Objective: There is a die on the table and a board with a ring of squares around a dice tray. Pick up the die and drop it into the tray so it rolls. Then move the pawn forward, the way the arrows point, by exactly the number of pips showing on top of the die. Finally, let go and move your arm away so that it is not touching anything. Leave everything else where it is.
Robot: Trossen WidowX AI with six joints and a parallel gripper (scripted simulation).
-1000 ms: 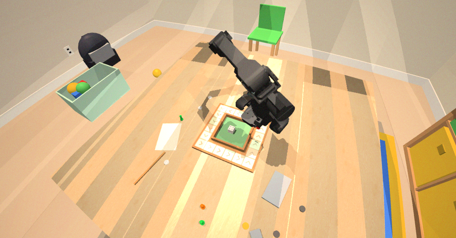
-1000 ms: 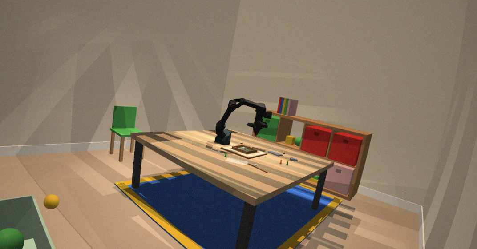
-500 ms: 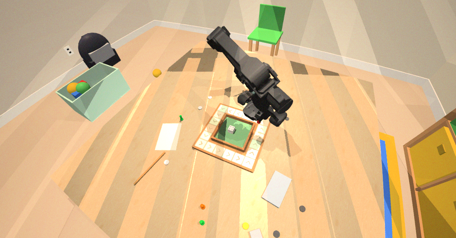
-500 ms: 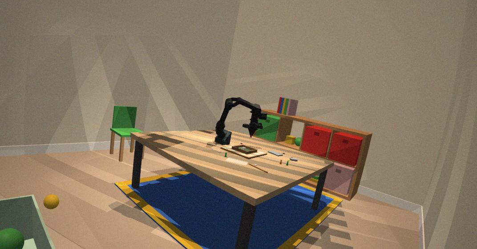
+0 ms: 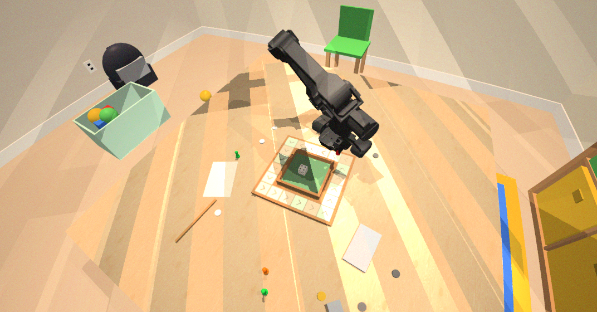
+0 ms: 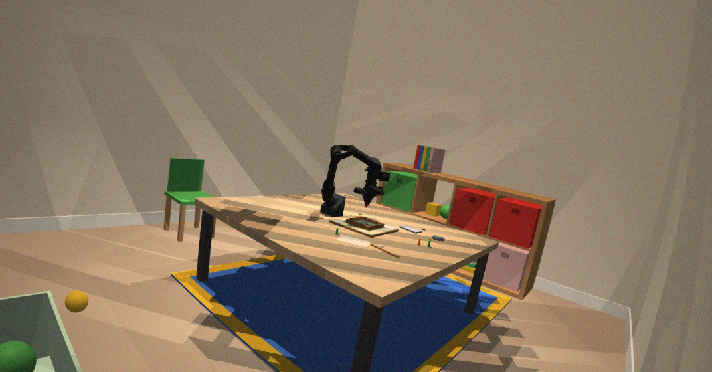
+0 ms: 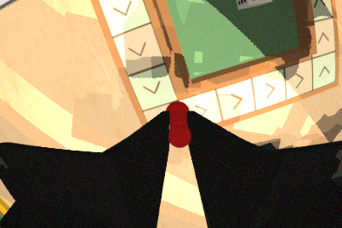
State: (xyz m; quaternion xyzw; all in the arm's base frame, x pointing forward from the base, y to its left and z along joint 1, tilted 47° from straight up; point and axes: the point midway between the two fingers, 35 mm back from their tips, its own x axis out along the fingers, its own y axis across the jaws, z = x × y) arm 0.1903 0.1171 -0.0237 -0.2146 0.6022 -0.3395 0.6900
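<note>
Right now my gripper tip is 80 mm short of the green dice tray, 80 mm to the left of it and 90 mm above it. Round my gripper tip: grey card (210 mm ahead, 190 mm to the left, 90 mm below); then white die (80 mm ahead, 90 mm to the right, 70 mm below); then red pawn (right at my gripper tip).
</note>
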